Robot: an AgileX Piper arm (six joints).
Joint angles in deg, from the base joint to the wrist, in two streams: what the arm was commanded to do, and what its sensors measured. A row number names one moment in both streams.
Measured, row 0:
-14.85 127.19 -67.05 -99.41 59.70 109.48
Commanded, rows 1 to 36:
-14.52 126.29 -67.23 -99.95 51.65 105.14
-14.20 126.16 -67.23 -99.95 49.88 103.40
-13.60 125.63 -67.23 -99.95 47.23 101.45
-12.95 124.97 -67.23 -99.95 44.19 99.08
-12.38 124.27 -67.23 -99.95 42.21 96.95
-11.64 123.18 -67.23 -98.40 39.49 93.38
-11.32 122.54 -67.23 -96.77 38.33 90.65
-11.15 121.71 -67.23 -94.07 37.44 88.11
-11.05 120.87 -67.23 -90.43 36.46 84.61
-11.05 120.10 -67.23 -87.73 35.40 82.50
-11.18 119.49 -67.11 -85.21 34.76 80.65
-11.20 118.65 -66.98 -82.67 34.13 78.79
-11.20 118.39 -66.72 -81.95 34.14 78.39
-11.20 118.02 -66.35 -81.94 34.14 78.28
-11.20 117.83 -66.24 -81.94 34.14 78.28
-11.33 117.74 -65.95 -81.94 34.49 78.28
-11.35 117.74 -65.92 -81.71 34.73 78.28
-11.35 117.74 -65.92 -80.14 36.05 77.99
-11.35 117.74 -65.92 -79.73 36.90 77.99
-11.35 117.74 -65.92 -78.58 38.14 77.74
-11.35 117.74 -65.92 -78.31 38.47 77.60
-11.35 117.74 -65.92 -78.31 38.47 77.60
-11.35 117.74 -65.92 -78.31 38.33 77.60
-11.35 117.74 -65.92 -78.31 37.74 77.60
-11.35 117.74 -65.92 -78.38 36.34 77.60
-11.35 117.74 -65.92 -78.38 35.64 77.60
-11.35 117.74 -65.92 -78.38 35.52 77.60
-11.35 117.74 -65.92 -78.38 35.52 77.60
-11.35 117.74 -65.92 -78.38 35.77 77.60
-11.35 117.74 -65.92 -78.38 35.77 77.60
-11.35 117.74 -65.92 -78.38 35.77 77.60
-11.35 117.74 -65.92 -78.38 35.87 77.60
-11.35 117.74 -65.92 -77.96 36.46 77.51
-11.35 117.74 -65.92 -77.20 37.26 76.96
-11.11 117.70 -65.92 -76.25 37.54 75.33
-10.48 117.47 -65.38 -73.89 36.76 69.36
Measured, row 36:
-11.08 118.29 -66.19 -77.99 36.30 77.75
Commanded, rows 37 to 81:
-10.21 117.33 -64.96 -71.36 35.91 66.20
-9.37 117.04 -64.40 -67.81 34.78 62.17
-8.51 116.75 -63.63 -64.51 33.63 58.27
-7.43 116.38 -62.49 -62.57 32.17 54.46
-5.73 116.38 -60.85 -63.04 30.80 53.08
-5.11 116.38 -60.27 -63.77 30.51 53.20
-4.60 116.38 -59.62 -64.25 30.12 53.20
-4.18 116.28 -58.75 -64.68 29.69 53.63
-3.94 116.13 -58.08 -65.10 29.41 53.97
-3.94 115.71 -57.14 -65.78 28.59 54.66
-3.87 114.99 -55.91 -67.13 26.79 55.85
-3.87 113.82 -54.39 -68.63 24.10 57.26
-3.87 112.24 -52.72 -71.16 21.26 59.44
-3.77 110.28 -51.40 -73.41 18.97 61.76
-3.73 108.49 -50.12 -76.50 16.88 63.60
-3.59 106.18 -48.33 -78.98 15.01 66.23
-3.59 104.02 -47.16 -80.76 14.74 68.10
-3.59 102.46 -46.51 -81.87 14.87 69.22
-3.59 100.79 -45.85 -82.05 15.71 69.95
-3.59 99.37 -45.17 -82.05 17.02 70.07
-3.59 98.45 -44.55 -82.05 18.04 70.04
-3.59 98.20 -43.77 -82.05 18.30 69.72
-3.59 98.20 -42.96 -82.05 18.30 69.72
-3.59 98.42 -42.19 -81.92 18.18 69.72
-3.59 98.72 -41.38 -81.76 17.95 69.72
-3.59 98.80 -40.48 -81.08 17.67 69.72
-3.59 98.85 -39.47 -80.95 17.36 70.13
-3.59 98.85 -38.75 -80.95 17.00 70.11
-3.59 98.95 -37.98 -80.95 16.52 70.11
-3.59 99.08 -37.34 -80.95 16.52 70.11
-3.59 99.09 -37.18 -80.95 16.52 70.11
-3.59 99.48 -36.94 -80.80 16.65 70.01
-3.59 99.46 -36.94 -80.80 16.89 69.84
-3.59 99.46 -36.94 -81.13 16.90 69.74
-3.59 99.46 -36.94 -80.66 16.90 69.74
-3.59 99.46 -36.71 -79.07 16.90 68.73
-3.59 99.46 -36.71 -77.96 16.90 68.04
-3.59 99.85 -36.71 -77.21 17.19 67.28
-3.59 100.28 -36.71 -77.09 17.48 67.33
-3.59 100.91 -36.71 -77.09 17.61 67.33
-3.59 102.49 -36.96 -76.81 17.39 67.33
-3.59 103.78 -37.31 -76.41 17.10 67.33
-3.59 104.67 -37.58 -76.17 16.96 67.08
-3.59 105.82 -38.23 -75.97 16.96 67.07
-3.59 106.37 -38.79 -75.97 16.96 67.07
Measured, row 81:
-3.40 103.61 -37.78 -77.17 17.44 67.60
